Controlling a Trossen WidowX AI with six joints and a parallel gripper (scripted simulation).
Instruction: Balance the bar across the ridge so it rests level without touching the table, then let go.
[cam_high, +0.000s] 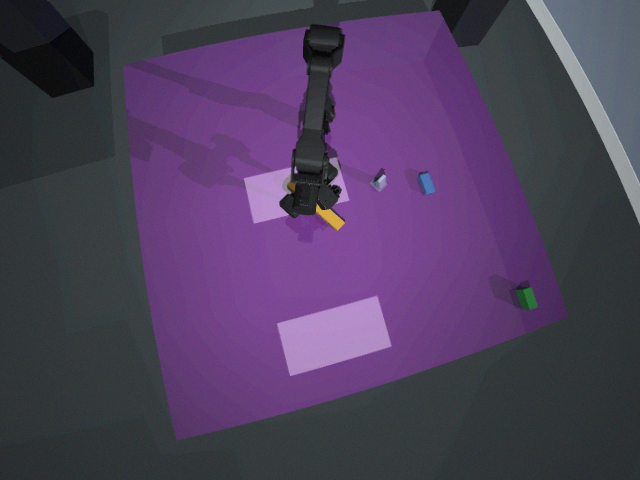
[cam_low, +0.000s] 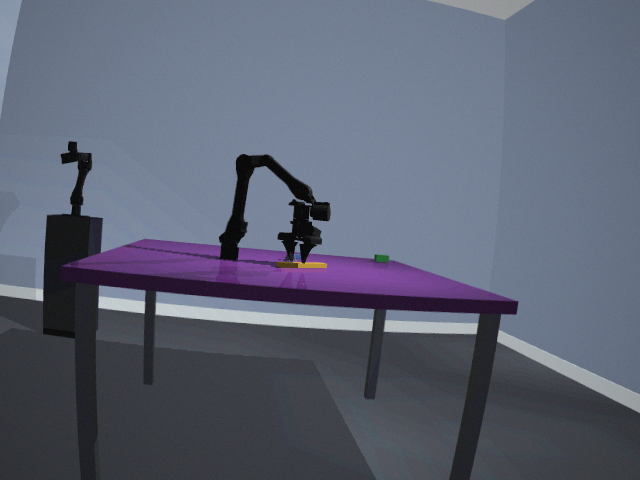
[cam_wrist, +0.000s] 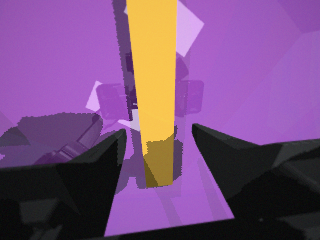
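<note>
Now: gripper tip 2 cm short of the yellow bar, 2 cm to the right of it and 1 cm above it. From my gripper tip the other things lie so: grey ridge: 24 cm to the left, 2 cm above; green block: 49 cm ahead, 60 cm to the left; blue block: 4 cm ahead, 39 cm to the left, 1 cm below.
</note>
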